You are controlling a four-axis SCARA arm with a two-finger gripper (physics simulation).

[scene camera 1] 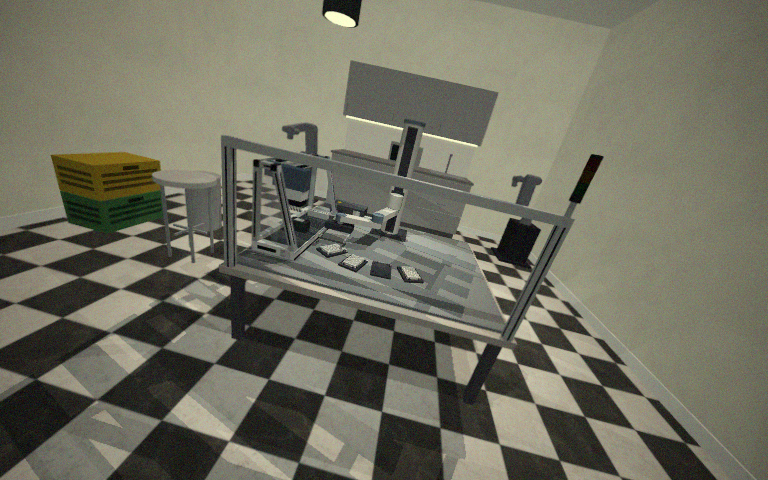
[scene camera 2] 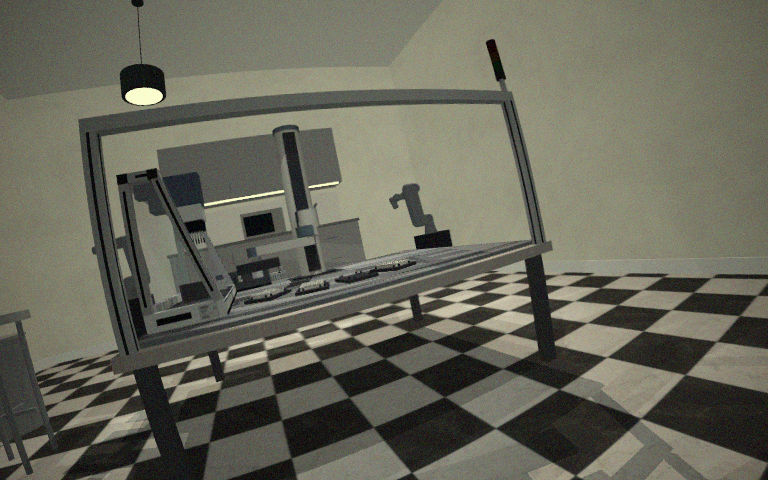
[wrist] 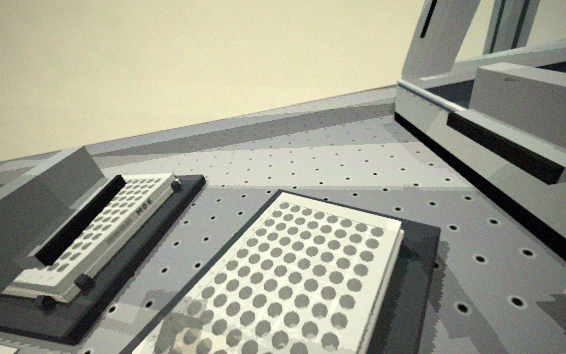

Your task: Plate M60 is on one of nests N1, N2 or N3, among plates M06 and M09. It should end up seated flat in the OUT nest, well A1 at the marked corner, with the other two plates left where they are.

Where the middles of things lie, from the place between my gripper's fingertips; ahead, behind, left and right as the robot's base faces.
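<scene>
Signal tower (scene camera 1: 594,161) visible: 380 mm ahead of my hand, 1020 mm to the left of it, 630 mm above it.
</scene>
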